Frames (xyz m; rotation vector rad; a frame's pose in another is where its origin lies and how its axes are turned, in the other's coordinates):
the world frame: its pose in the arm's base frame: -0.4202 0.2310 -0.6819 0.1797 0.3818 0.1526
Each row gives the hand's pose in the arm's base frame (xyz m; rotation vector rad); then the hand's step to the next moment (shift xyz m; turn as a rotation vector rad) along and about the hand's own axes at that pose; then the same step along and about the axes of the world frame.
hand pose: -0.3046 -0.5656 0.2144 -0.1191 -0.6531 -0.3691
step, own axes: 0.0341 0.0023 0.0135 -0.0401 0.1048 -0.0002
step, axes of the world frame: 0.0045 -0.0005 0.0365 0.0372 0.1002 -0.0340
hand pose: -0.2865 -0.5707 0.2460 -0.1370 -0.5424 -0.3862
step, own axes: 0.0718 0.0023 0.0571 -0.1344 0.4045 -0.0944
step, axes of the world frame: -0.0044 0.0063 0.0914 0.2187 0.3389 -0.1669
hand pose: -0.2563 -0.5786 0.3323 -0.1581 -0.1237 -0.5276
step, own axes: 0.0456 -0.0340 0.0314 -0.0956 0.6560 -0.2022
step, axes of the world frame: -0.0055 -0.0381 0.0523 0.4522 0.4644 -0.2454
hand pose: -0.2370 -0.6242 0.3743 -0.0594 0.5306 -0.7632
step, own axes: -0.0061 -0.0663 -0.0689 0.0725 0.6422 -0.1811
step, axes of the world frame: -0.0643 -0.0331 -0.0629 0.5411 0.3199 -0.2354
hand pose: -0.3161 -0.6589 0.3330 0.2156 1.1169 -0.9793
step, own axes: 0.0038 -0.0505 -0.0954 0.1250 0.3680 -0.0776
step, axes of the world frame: -0.0758 0.0293 -0.0711 0.3417 0.1090 -0.1686
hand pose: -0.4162 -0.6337 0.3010 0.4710 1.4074 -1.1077
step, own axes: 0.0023 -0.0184 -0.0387 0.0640 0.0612 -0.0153
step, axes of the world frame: -0.0281 0.0256 -0.0198 0.0601 -0.0008 -0.0668
